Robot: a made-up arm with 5 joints. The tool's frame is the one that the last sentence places.
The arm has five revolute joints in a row. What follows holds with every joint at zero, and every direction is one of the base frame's.
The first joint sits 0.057 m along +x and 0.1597 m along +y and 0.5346 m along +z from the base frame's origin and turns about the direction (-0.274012, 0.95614, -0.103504).
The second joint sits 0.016 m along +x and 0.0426 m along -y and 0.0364 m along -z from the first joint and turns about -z.
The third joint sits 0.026 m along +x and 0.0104 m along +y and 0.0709 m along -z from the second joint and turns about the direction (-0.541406, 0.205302, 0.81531).
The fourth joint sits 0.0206 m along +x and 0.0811 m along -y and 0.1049 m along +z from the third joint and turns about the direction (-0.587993, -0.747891, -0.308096).
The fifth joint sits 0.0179 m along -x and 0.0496 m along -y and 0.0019 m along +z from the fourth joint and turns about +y.
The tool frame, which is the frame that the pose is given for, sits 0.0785 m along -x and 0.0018 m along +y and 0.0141 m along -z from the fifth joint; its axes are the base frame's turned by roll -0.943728, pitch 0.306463 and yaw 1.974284 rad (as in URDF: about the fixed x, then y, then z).
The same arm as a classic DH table. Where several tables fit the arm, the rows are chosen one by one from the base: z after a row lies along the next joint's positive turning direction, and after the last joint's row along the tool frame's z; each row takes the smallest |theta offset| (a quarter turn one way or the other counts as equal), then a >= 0, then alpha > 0; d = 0 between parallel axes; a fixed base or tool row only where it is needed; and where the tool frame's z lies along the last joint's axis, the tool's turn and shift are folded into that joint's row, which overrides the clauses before.
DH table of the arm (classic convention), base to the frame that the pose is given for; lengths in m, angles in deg. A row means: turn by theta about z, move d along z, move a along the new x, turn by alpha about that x. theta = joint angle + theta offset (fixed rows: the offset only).
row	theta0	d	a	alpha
base (fixed)	15.99	0.5489	0.0988	-95.94
joint 1	0	0.093	0.0036	-84.06
joint 2	-53.24	0.083	0.0189	144.62
joint 3	65.67	0.024	-0.1192	-94.96
joint 4	77.72	0.0439	-0.01	138.41
joint 5	62.15	-0.022	0.0561	-98.92
tool (fixed)	-62.57	0.0574	0	0

